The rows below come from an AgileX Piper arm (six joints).
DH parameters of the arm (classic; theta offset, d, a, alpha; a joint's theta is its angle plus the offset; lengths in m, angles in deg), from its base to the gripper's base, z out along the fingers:
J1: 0 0.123 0 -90
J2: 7.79 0 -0.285 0
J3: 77.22 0 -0.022 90
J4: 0 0.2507 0 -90
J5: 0 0 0 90
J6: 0 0.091 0 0
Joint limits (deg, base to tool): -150..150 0..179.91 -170..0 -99.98..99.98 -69.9..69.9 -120..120
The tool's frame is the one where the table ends.
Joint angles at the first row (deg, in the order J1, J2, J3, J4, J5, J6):
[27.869, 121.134, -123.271, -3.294, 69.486, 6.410]
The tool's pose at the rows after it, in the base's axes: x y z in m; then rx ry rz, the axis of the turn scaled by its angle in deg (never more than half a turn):
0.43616 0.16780 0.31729 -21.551 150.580 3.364
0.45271 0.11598 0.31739 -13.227 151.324 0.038
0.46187 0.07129 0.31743 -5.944 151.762 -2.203
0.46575 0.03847 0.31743 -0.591 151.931 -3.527
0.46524 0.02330 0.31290 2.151 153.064 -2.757
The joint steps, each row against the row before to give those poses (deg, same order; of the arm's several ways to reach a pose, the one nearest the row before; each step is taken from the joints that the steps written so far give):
[-6.046, -0.001, -0.001, -0.991, 0.000, -0.362]
[-6.518, 0.000, 0.001, -0.850, 0.000, -0.117]
[-5.541, 0.002, -0.003, -0.300, 0.001, 0.000]
[-4.056, -0.001, 0.001, 0.020, -0.001, -0.018]
[-2.068, -0.267, 1.312, 1.188, -0.054, -0.115]

